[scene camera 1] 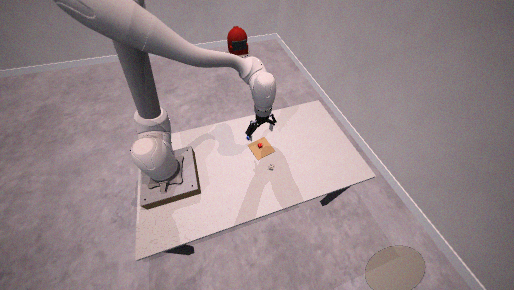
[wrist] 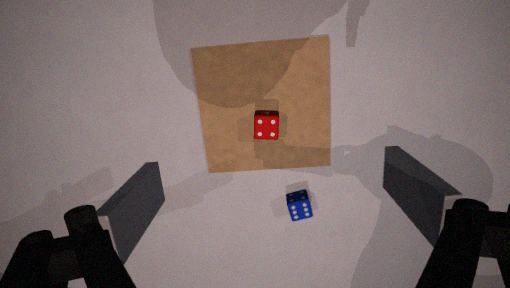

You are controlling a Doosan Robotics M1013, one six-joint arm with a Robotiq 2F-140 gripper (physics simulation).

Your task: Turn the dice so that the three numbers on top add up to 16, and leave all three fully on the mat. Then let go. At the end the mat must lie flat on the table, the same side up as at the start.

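Places are measured from the arm's base along level axes (x left, y back, z up), in metres.
Where they show: gripper, fingertip midpoint: (scene camera 1: 260, 134) (wrist: 271, 174); arm's base at its link origin: (scene camera 1: 167, 171).
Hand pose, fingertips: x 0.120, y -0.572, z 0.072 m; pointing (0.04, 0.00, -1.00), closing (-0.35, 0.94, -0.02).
Observation:
Things, the pixels of their top centre, and the offset from my fingertips. Level surfaces: height alone.
- red die at its top centre: (wrist: 266, 128) (scene camera 1: 260, 144) dz -0.120, dx +0.007, dy -0.002 m
- tan mat at its top centre: (wrist: 264, 109) (scene camera 1: 261, 147) dz -0.145, dx -0.005, dy -0.008 m
- blue die at its top centre: (wrist: 300, 211) dz -0.124, dx +0.090, dy +0.062 m
- white die at its top centre: (scene camera 1: 271, 166) dz -0.124, dx -0.168, dy -0.042 m
- white table at its surface level: dz -0.150 m
A red die (scene camera 1: 260, 145) (wrist: 266, 127) sits on the tan mat (scene camera 1: 262, 154) (wrist: 310, 90), with four pips on its bright upper face. The mat lies flat on the table. A blue die (scene camera 1: 249, 138) (wrist: 299, 209) rests on the table just off one mat edge, with six pips on its bright upper face; a fingertip partly overlaps it in the scene view. A white die (scene camera 1: 271, 167) lies on the table off the opposite side of the mat; its pips are too small to read. My gripper (scene camera 1: 260, 133) (wrist: 271, 174) is wide open and empty, above the blue die and the mat's edge.
The white table (scene camera 1: 330, 145) carries the robot's base plate (scene camera 1: 194, 182) at its left end. A red helmet-like object (scene camera 1: 237, 41) shows behind the arm, beyond the table. A round beige disc (scene camera 1: 395, 267) lies on the floor at the lower right. Arm shadows cross the mat and table.

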